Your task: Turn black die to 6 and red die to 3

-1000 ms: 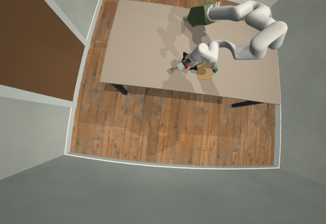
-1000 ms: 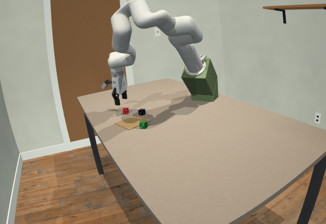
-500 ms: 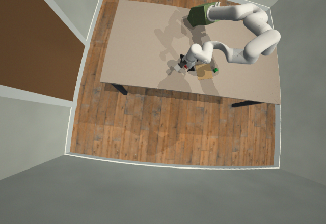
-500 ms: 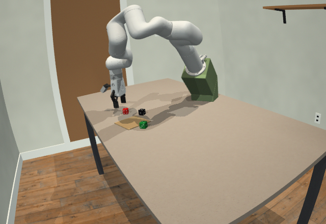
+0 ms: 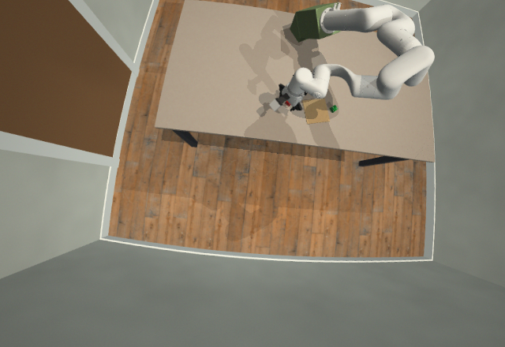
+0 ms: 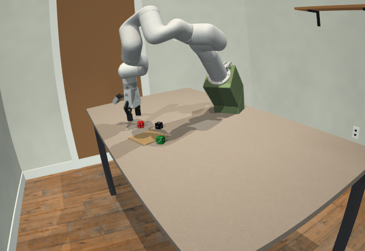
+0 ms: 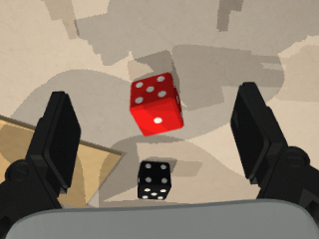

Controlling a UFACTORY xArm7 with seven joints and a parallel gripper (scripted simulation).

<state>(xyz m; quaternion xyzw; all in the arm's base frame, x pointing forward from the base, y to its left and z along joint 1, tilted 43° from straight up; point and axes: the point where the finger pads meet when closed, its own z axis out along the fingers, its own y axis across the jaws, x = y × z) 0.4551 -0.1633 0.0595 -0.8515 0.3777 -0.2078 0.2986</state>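
Right now the red die is 30 mm behind my hand, 20 mm to the left of it and 40 mm below it. Also, from my hand: tan mat (20 mm behind, 180 mm to the left, 60 mm below); black die (100 mm behind, 90 mm to the left, 40 mm below); green die (50 mm behind, 280 mm to the left, 40 mm below).
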